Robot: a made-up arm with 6 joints. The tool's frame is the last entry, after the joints. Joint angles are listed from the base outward. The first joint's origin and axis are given. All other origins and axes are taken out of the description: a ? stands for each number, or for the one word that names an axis. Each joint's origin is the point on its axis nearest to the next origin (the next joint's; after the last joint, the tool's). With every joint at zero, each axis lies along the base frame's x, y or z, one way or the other. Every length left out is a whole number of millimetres.
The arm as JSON. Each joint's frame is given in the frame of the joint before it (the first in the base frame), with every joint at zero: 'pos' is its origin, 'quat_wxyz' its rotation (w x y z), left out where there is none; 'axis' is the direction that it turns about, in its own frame. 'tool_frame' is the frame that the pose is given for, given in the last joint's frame.
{
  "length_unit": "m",
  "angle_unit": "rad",
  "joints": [
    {
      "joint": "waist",
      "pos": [
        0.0,
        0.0,
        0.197
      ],
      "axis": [
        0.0,
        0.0,
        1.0
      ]
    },
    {
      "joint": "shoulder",
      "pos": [
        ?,
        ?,
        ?
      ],
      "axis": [
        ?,
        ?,
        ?
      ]
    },
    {
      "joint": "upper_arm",
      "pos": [
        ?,
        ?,
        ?
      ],
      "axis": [
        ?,
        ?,
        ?
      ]
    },
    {
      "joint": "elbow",
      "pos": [
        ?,
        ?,
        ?
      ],
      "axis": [
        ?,
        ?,
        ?
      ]
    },
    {
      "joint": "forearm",
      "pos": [
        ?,
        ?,
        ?
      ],
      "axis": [
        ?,
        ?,
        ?
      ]
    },
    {
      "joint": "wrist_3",
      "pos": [
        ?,
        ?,
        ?
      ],
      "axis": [
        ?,
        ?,
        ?
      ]
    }
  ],
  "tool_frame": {
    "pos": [
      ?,
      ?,
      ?
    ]
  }
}
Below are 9 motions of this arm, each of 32 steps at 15 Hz.
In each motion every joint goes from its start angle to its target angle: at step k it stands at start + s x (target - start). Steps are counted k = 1, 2, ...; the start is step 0. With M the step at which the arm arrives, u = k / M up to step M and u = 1 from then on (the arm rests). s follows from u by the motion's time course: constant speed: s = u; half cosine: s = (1 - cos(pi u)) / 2; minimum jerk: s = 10 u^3 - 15 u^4 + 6 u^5.
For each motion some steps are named. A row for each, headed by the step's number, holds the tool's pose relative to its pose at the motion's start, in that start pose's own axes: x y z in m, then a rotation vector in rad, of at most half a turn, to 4 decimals.
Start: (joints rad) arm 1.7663 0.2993 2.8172 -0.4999 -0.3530 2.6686
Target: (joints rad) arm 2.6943 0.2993 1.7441 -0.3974 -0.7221 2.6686
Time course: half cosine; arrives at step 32
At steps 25, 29, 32:
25: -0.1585 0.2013 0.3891 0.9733 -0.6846 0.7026
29: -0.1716 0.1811 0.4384 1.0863 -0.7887 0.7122
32: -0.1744 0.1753 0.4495 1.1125 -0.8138 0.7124

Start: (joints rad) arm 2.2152 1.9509 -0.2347 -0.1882 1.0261 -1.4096
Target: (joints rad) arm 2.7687 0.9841 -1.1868 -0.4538 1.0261 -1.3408
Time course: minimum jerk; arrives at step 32
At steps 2, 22, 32:
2: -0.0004 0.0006 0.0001 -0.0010 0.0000 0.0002
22: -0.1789 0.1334 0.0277 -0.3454 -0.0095 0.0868
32: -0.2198 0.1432 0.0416 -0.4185 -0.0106 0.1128

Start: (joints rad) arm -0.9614 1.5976 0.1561 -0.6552 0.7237 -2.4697
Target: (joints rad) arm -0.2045 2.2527 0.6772 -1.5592 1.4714 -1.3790
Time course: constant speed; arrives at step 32
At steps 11, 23, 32:
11: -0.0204 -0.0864 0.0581 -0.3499 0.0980 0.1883
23: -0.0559 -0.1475 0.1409 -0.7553 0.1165 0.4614
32: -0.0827 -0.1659 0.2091 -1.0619 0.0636 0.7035

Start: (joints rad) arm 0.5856 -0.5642 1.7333 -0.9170 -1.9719 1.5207
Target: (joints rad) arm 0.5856 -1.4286 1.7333 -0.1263 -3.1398 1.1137
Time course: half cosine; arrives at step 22
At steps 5, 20, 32:
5: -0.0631 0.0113 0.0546 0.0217 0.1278 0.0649
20: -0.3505 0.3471 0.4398 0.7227 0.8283 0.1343
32: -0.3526 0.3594 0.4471 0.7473 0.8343 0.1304

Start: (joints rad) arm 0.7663 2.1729 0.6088 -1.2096 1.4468 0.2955
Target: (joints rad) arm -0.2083 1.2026 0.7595 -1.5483 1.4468 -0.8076
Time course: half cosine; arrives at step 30
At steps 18, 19, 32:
18: 0.2301 0.1311 0.1909 1.4072 -0.4902 -0.7533
19: 0.2528 0.1236 0.2108 1.4989 -0.5668 -0.7949
32: 0.3735 0.0232 0.3388 1.9815 -1.1602 -0.9449

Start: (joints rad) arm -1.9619 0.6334 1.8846 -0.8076 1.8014 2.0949
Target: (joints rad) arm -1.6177 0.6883 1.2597 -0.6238 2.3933 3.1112
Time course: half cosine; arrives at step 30
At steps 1, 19, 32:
1: -0.0007 -0.0002 -0.0005 -0.0040 0.0002 0.0000
19: -0.1739 -0.0991 -0.1130 -0.9518 -0.0335 -0.0031
32: -0.2339 -0.1672 -0.1461 -1.3023 -0.0829 -0.0148

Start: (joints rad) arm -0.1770 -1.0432 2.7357 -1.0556 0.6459 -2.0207
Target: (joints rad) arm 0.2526 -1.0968 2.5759 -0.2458 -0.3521 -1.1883
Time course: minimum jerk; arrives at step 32
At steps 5, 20, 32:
5: 0.0061 0.0111 -0.0008 -0.0550 0.0017 -0.0255
20: 0.1141 0.2508 -0.0885 -1.3939 -0.1105 -0.5819
32: 0.1381 0.3248 -0.1500 -1.8905 -0.2670 -0.8328

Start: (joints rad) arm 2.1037 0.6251 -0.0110 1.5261 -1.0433 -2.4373
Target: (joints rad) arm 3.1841 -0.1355 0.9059 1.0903 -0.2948 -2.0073
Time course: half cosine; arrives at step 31
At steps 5, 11, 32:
5: -0.0486 0.0192 0.0343 0.0546 0.0419 0.1188
11: -0.2173 0.0319 0.1622 0.2353 0.2063 0.5545
32: -0.3360 -0.3069 0.5702 1.0598 0.7625 2.0261

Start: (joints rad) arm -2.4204 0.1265 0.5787 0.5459 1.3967 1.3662
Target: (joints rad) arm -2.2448 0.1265 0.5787 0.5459 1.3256 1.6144
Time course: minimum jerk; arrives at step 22
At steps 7, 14, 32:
7: 0.0044 0.0065 0.0096 -0.0191 0.0091 -0.0038
14: 0.0185 0.0236 0.0388 -0.0748 0.0347 -0.0121
32: 0.0255 0.0304 0.0526 -0.1002 0.0459 -0.0148

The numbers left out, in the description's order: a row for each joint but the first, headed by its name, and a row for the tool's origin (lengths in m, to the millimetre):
shoulder: xyz 0.0 0.0 0.0, axis 0.0 1.0 0.0
upper_arm: xyz 0.0 0.0 0.255, axis 0.0 -1.0 0.0
elbow: xyz 0.385 0.0 0.0, axis -1.0 0.0 0.0
forearm: xyz 0.0 -0.207 0.0, axis 0.0 -1.0 0.0
wrist_3: xyz 0.0 0.0 0.0, axis -1.0 0.0 0.0
tool: xyz 0.0 0.0 0.0

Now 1 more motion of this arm.
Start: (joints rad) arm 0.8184 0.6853 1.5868 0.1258 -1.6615 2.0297
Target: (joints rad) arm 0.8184 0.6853 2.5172 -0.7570 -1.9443 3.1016
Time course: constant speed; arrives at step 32
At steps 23, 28, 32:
23: -0.1332 0.0259 0.0213 -0.9750 -0.0272 -0.7678
28: -0.1686 0.0325 0.0369 -1.2335 0.0668 -0.9247
32: -0.1986 0.0399 0.0528 -1.4483 0.1690 -1.0386

